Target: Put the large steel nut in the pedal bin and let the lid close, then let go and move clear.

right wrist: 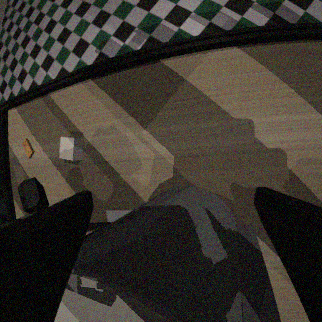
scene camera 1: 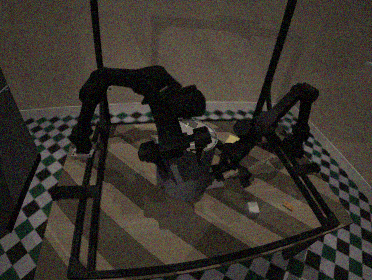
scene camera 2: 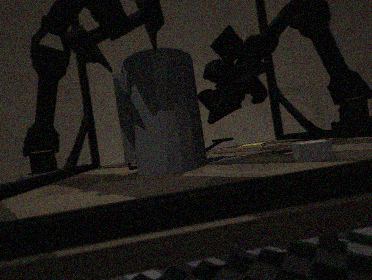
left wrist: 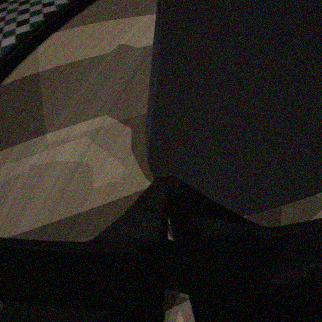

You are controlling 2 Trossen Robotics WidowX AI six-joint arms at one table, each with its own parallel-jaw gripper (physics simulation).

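Seen in the pictures: left gripper, between the fingertips: (right wrist: 107, 223) (scene camera 1: 214, 175) (scene camera 2: 209, 122) (left wrist: 165, 183); right gripper, between the fingertips: (right wrist: 174, 197) (scene camera 1: 183, 170) (scene camera 2: 133, 59); left arm's base, origin of its link: (scene camera 1: 294, 144) (scene camera 2: 355, 119); right arm's base, origin of its link: (scene camera 1: 84, 148) (scene camera 2: 44, 172).
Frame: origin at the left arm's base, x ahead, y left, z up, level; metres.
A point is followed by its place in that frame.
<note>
The grey pedal bin (scene camera 1: 186, 177) @(y 0.400, x 0.544, z 0.097 m) (scene camera 2: 170, 135) @(y 0.394, x 0.522, z 0.028 m) (left wrist: 240, 100) @(y 0.323, x 0.469, z 0.094 m) (right wrist: 150, 245) @(y 0.400, x 0.548, z 0.165 m) stands upright on the table. In scene camera 2 its top looks level, with no lid standing up; a pale part of the lid (scene camera 1: 209, 132) @(y 0.289, x 0.495, z 0.203 m) shows in scene camera 1. The large steel nut does not show in any view. My right gripper (scene camera 1: 177, 150) (scene camera 2: 131, 57) @(y 0.438, x 0.557, z 0.174 m) (right wrist: 174, 197) @(y 0.438, x 0.557, z 0.174 m) is open and empty, its fingers spread at the bin's top. My left gripper (scene camera 2: 207, 120) @(y 0.328, x 0.447, z 0.045 m) (left wrist: 165, 183) @(y 0.328, x 0.447, z 0.045 m) is shut and empty, low beside the bin; its fingertips are dark and hard to make out in scene camera 1.
A white block (scene camera 1: 254, 206) @(y 0.398, x 0.275, z -0.020 m) (scene camera 2: 312, 150) @(y 0.425, x 0.286, z -0.031 m) (right wrist: 66, 148) @(y 0.401, x 0.282, z -0.020 m) lies right of the bin in scene camera 1, with a small orange piece (scene camera 1: 288, 205) @(y 0.364, x 0.113, z -0.039 m) (right wrist: 28, 148) @(y 0.364, x 0.122, z -0.040 m) beyond it. A yellow item (scene camera 1: 232, 139) @(y 0.000, x 0.344, z -0.037 m) lies behind the left gripper. Dark frame bars (scene camera 1: 200, 261) @(y 0.620, x 0.460, z -0.028 m) edge the table. Lighting is dim, with strong shadows.
</note>
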